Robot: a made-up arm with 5 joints.
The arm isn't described. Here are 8 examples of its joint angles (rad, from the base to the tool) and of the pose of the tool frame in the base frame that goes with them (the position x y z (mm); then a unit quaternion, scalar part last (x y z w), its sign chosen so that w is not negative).
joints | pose
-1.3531 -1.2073 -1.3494 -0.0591 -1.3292 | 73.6 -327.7 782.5 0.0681 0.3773 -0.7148 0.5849
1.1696 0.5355 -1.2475 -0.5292 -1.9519 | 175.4 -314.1 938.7 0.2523 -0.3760 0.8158 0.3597
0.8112 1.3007 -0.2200 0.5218 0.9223 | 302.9 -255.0 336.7 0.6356 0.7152 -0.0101 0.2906
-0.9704 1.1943 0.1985 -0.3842 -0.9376 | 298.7 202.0 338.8 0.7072 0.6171 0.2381 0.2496
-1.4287 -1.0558 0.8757 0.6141 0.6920 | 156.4 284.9 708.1 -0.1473 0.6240 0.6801 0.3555
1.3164 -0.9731 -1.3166 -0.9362 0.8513 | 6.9 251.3 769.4 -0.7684 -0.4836 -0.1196 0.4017
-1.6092 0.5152 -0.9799 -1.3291 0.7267 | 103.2 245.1 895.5 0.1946 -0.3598 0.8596 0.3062
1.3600 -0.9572 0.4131 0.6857 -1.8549 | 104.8 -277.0 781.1 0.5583 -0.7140 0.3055 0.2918
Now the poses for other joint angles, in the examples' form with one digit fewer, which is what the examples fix.
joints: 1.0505 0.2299 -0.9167 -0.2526 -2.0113
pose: 213 -304 931 0.376 -0.444 0.767 0.270
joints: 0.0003 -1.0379 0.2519 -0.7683 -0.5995
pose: 197 -58 930 0.124 -0.279 0.839 0.450
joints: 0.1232 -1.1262 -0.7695 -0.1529 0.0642
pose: -101 -22 921 -0.164 -0.452 0.596 0.643
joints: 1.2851 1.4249 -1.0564 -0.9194 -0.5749
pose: 177 -462 623 0.391 -0.323 0.216 0.834
